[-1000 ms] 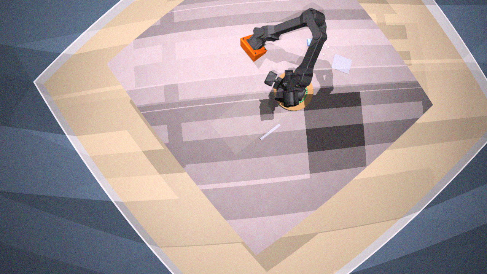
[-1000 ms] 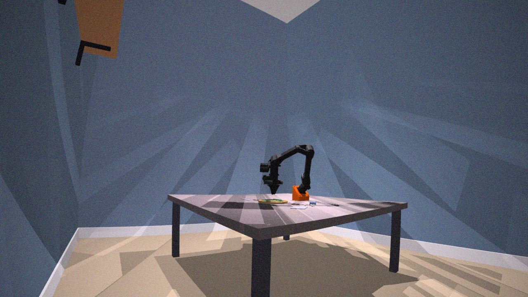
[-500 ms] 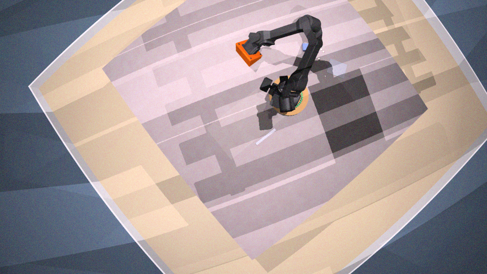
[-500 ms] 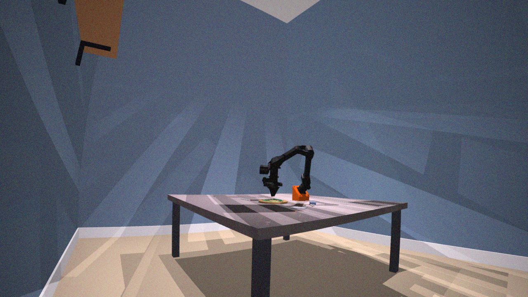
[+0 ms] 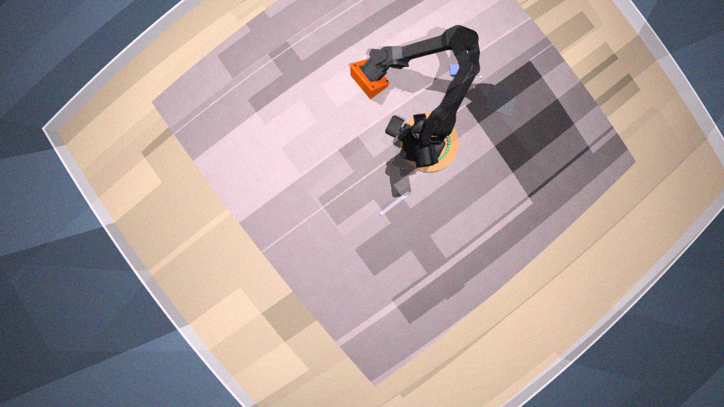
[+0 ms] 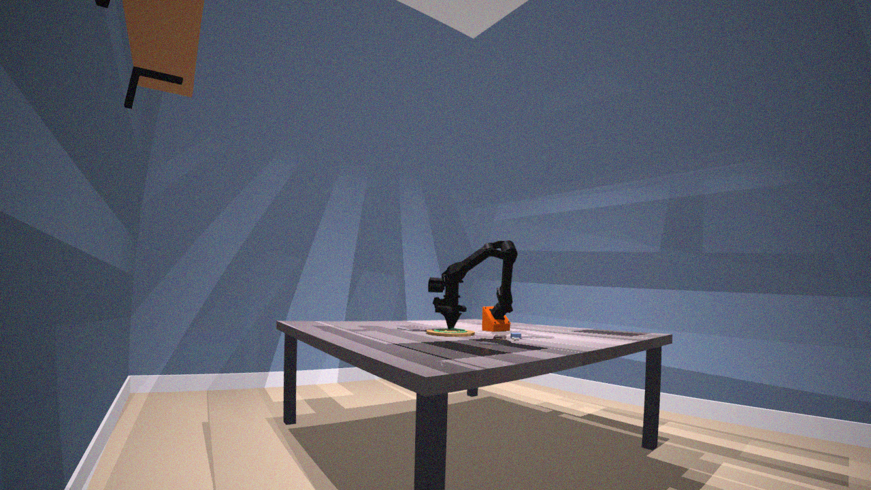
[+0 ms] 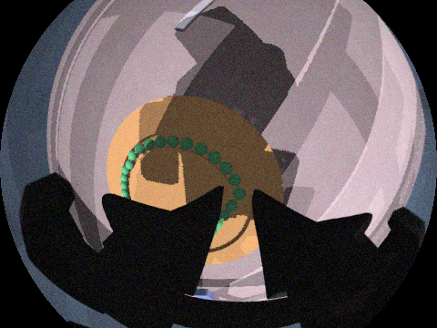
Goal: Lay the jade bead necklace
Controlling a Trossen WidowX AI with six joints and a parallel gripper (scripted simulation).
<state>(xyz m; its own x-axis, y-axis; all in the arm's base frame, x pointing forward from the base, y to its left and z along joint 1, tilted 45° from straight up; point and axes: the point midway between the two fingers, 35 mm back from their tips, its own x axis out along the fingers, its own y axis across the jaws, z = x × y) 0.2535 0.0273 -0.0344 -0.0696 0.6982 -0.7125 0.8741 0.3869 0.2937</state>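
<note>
The round tan bead board is 40 mm ahead of my gripper tip, 50 mm to the left of it and 10 mm below it. Also, from my gripper tip: white strip 140 mm ahead, 160 mm to the right, 10 mm below; then pale square sheet 60 mm ahead, 350 mm to the left, 10 mm below; then blue cube 120 mm behind, 270 mm to the left, 10 mm below.
</note>
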